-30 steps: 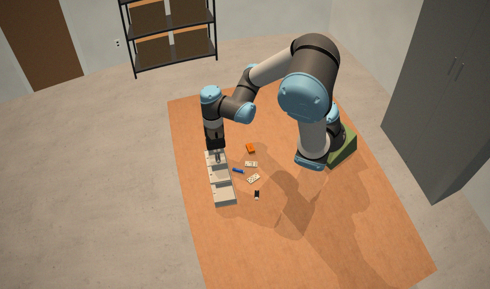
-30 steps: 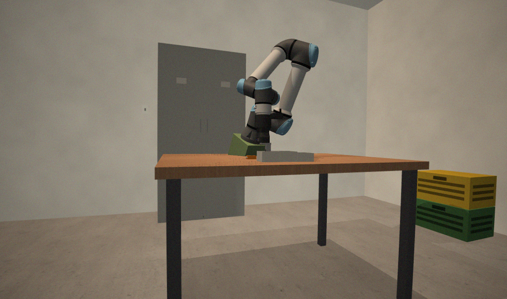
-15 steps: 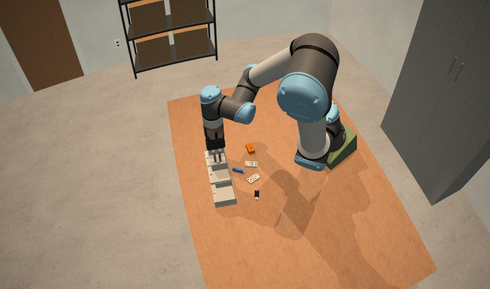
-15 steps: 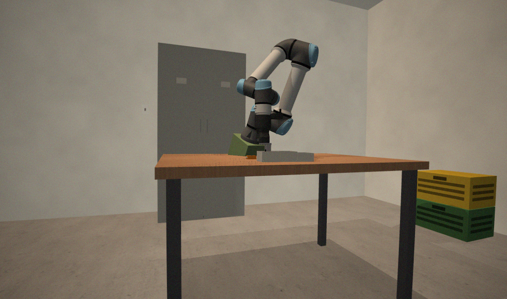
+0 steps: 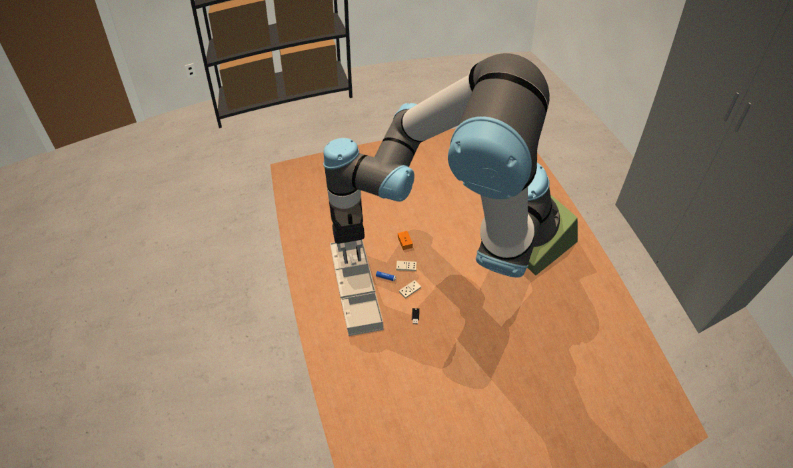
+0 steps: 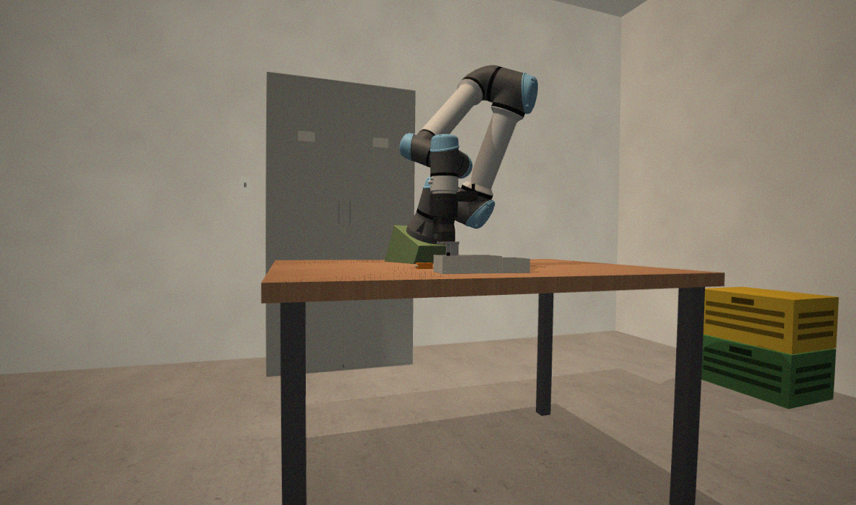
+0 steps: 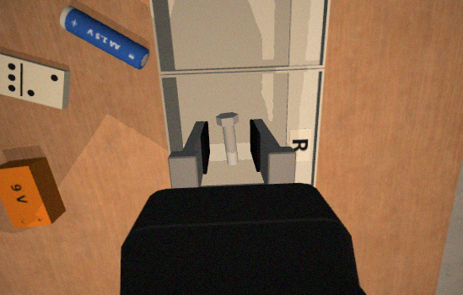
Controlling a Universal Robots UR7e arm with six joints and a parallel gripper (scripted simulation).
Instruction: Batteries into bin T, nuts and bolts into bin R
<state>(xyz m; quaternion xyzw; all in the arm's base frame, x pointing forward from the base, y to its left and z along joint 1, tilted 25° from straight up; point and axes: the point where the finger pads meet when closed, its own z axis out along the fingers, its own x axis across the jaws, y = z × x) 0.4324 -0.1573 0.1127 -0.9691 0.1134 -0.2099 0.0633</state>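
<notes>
The grey bolt lies 20 mm below my hand. From my hand the other things lie so: blue cylindrical battery (80 mm to the left, 60 mm behind, 30 mm below); orange 9 V battery (150 mm behind, 30 mm below, 20 mm to the right); grey bin row (80 mm to the left, 20 mm ahead, 10 mm below).
</notes>
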